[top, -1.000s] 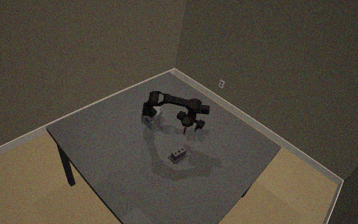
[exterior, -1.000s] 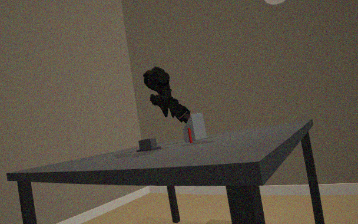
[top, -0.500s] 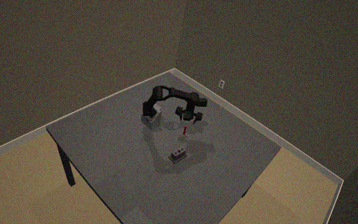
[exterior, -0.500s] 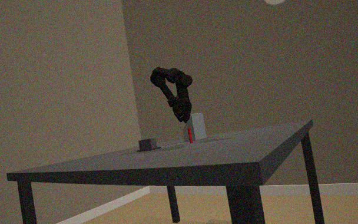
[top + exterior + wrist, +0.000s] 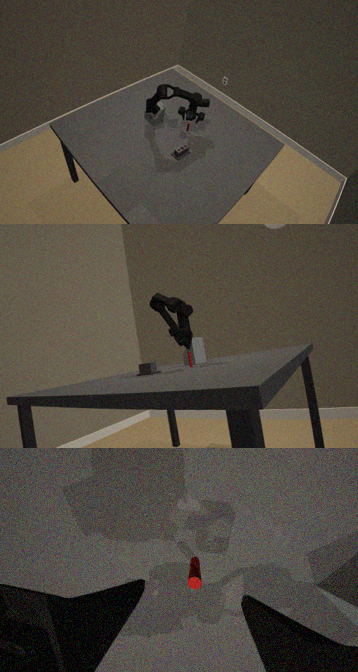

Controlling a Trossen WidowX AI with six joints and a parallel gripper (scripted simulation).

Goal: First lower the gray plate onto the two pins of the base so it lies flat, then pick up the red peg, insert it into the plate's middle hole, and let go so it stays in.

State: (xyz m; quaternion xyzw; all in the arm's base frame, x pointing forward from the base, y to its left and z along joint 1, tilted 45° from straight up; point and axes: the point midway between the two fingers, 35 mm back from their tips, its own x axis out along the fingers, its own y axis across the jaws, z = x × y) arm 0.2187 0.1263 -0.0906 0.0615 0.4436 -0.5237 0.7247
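The red peg lies 60 mm below my gripper tip. Round my gripper tip: gray plate 180 mm to the right, 140 mm ahead, 50 mm below; flat base 180 mm to the right, 140 mm ahead, 90 mm below.
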